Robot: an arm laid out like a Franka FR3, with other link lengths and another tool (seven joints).
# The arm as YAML. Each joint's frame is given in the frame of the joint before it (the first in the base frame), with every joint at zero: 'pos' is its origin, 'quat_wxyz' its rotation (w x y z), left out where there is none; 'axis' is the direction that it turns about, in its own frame. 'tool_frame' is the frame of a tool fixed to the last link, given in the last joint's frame.
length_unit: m
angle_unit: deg
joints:
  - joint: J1
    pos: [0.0, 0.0, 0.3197]
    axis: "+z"
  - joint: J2
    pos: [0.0, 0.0, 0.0]
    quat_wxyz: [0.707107, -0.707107, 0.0, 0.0]
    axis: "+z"
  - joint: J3
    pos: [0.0, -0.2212, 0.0]
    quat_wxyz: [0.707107, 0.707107, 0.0, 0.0]
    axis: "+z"
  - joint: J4
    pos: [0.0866, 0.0, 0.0]
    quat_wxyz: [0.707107, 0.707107, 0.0, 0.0]
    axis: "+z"
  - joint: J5
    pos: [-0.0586, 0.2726, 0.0]
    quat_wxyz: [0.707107, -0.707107, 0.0, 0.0]
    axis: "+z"
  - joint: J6
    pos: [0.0, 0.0, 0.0]
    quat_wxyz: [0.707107, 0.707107, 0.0, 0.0]
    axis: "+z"
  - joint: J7
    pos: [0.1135, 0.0, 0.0]
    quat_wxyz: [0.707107, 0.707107, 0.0, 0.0]
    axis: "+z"
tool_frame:
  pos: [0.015, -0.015, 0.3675]
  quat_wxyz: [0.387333, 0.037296, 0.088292, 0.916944]
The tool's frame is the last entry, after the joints.
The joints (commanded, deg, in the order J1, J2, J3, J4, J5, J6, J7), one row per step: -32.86 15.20 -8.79 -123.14 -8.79 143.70 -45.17; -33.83 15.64 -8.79 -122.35 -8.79 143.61 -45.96; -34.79 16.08 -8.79 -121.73 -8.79 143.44 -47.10; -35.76 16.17 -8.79 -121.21 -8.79 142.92 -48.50; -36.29 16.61 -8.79 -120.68 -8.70 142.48 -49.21; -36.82 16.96 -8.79 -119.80 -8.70 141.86 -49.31; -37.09 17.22 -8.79 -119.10 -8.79 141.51 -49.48; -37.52 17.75 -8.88 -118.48 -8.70 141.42 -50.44; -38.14 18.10 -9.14 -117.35 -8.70 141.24 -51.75; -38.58 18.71 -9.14 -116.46 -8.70 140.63 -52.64; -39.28 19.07 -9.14 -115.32 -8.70 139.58 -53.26; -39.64 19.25 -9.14 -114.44 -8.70 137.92 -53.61; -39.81 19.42 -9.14 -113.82 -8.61 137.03 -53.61; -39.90 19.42 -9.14 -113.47 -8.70 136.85 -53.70; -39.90 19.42 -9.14 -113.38 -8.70 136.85 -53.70
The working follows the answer.
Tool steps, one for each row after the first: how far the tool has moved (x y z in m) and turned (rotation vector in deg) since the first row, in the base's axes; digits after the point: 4 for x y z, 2 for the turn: -0.0033 -0.0091 0.0010 -0.23 -0.02 -0.17; -0.0085 -0.0168 0.0007 -0.29 0.22 -0.01; -0.0147 -0.0238 0.0019 -0.26 0.56 0.35; -0.0190 -0.0270 0.0003 -0.05 0.96 0.42; -0.0216 -0.0323 0.0014 -0.07 1.11 -0.07; -0.0220 -0.0363 0.0028 -0.23 1.17 -0.13; -0.0245 -0.0409 0.0019 -0.25 1.36 0.25; -0.0265 -0.0515 0.0058 -0.77 1.27 0.69; -0.0300 -0.0551 0.0046 -0.62 1.76 1.08; -0.0348 -0.0611 0.0063 -0.51 2.16 0.89; -0.0410 -0.0616 0.0065 0.07 2.98 0.67; -0.0433 -0.0622 0.0070 0.36 3.30 0.33; -0.0430 -0.0644 0.0089 0.18 3.26 0.38; -0.0424 -0.0650 0.0095 0.12 3.20 0.38
Tool pose at each row, in the base's axes (x y z in m, rotation vector in deg; rounded; the steps above come from the unrounded poses): 0.3779 -0.3478 -0.0090 -85.26 155.82 -27.73; 0.3746 -0.3570 -0.0080 -85.08 155.99 -28.07; 0.3694 -0.3647 -0.0083 85.37 -155.87 27.98; 0.3632 -0.3716 -0.0071 85.83 -155.41 27.65; 0.3589 -0.3749 -0.0087 85.90 -155.21 27.03; 0.3563 -0.3801 -0.0076 85.18 -155.37 26.91; 0.3559 -0.3841 -0.0062 85.04 -155.26 27.07; 0.3534 -0.3887 -0.0071 85.55 -154.87 26.93; 0.3514 -0.3993 -0.0032 86.08 -154.33 27.68; 0.3479 -0.4029 -0.0044 86.58 -153.83 27.08; 0.3431 -0.4089 -0.0027 86.25 -153.71 26.59; 0.3369 -0.4094 -0.0025 85.92 -153.60 25.13; 0.3346 -0.4100 -0.0020 85.45 -153.75 24.48; 0.3349 -0.4122 -0.0001 85.48 -153.64 24.74; 0.3355 -0.4128 0.0005 85.48 -153.64 24.88

